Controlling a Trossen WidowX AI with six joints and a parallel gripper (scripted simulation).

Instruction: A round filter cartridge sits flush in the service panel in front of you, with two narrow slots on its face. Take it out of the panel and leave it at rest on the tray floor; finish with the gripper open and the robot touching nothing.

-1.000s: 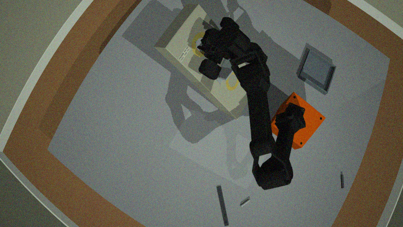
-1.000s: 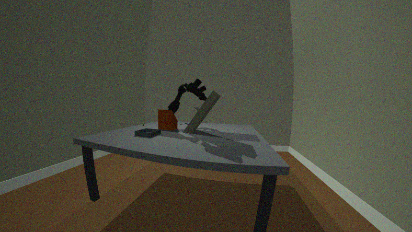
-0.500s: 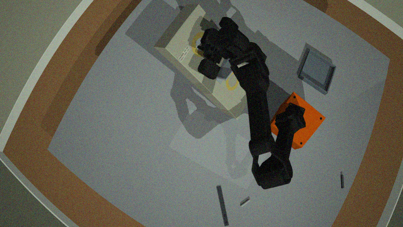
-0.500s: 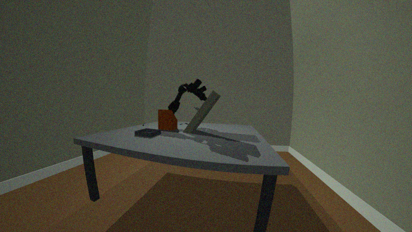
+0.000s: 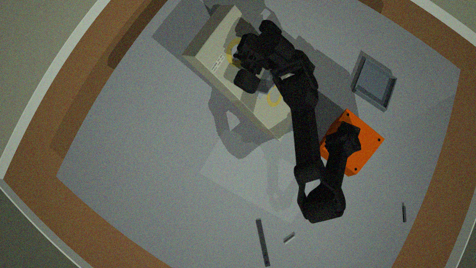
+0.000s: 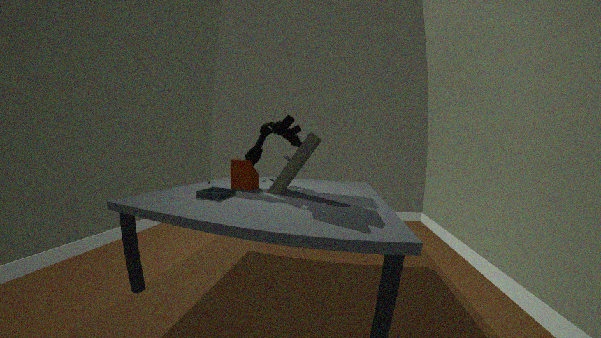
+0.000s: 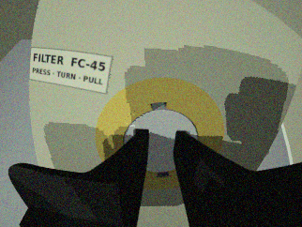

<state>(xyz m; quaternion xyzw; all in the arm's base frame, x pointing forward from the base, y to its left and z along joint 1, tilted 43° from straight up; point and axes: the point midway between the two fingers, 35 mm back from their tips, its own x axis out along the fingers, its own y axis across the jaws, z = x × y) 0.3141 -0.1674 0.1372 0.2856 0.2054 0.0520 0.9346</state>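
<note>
My gripper tip is now 1 cm short of the filter cartridge and 1 cm above it. From my gripper tip the other things lie so: tray: 46 cm behind, 24 cm to the right, 27 cm below.
</note>
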